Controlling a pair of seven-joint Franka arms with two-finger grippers.
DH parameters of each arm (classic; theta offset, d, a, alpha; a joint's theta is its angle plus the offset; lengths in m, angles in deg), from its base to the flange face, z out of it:
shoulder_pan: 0 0.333 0 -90
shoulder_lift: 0 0 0 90
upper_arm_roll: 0 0.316 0.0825 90
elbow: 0 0 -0.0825 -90
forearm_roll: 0 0.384 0 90
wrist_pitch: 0 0 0.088 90
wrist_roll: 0 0.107 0 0
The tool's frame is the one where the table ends.
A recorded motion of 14 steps. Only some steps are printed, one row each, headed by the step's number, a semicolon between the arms.
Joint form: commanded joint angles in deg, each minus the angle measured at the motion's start. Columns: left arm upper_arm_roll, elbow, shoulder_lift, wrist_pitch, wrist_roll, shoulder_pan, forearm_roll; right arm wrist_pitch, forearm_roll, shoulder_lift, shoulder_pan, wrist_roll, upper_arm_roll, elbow.
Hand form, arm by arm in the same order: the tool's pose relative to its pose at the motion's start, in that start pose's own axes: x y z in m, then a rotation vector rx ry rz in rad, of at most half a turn. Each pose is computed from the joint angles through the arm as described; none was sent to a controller.
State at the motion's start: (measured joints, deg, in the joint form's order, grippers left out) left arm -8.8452 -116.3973 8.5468 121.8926 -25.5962 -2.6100 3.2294; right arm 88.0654 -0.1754 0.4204 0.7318 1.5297 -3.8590 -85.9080
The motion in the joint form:
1: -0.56 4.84 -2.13 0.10 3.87 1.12 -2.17; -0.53 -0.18 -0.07 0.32 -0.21 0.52 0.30
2: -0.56 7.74 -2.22 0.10 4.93 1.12 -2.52; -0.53 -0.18 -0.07 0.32 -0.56 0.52 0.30
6: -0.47 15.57 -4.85 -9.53 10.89 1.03 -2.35; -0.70 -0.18 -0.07 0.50 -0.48 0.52 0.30
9: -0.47 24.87 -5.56 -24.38 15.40 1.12 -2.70; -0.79 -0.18 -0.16 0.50 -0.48 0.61 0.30
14: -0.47 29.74 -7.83 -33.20 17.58 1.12 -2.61; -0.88 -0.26 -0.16 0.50 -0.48 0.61 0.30
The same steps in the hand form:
1: 0.0157 0.0002 -0.0611 -0.0722 0.1025 0.0345; -0.0016 -0.0077 -0.0024 -0.0026 -0.0027 -0.0182
2: 0.0237 0.0028 -0.0867 -0.0953 0.1496 0.0486; -0.0016 -0.0077 -0.0024 -0.0026 -0.0027 -0.0243
6: 0.0179 -0.0018 -0.1635 -0.0814 0.1713 0.1519; -0.0020 -0.0094 -0.0021 -0.0026 -0.0056 -0.0260
9: 0.0020 -0.0112 -0.2240 -0.0536 0.0922 0.2271; -0.0026 -0.0102 -0.0028 -0.0025 -0.0056 -0.0276
14: -0.0231 -0.0218 -0.2714 -0.0361 0.0666 0.2645; -0.0028 -0.0100 -0.0027 -0.0039 -0.0071 -0.0275

